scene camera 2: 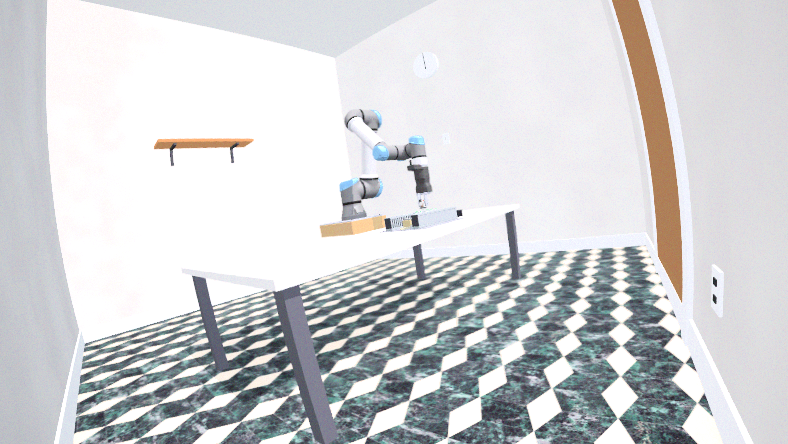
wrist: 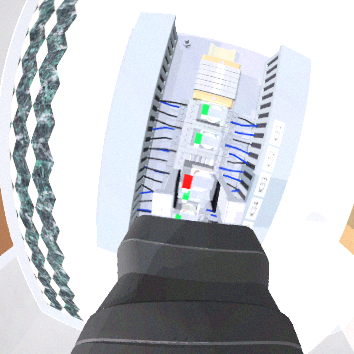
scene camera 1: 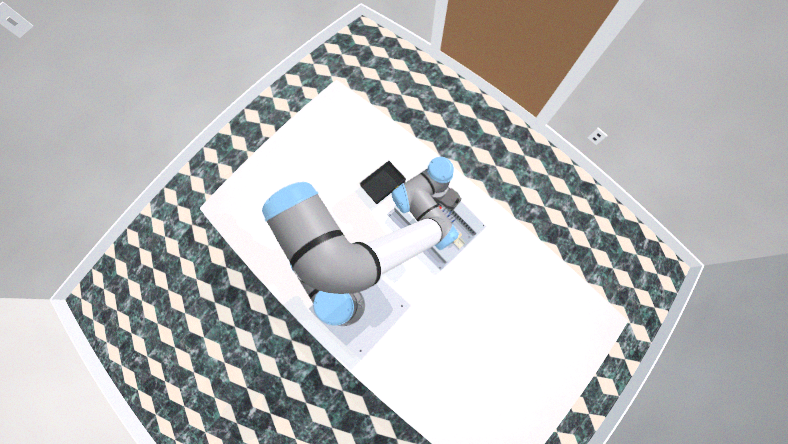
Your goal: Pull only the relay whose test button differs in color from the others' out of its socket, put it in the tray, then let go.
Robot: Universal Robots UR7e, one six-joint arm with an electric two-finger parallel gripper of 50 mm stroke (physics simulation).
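The relay with the red test button is held between the fingers of my gripper, which is shut on it. It is out of its socket and a little above the row. The empty socket shows just beyond it in the wrist view. Two relays with green buttons, one farther and one nearer, sit in their sockets; more green buttons show below the held relay, partly hidden by my gripper. The black tray lies beside the panel in scene camera 1, partly overlapped by the arm.
Two grey slotted cable ducts, left and right, flank the relay row, with blue and black wires running into them. Terminal blocks stand at the row's far end. The arm's base stands on an orange-sided block on the white table.
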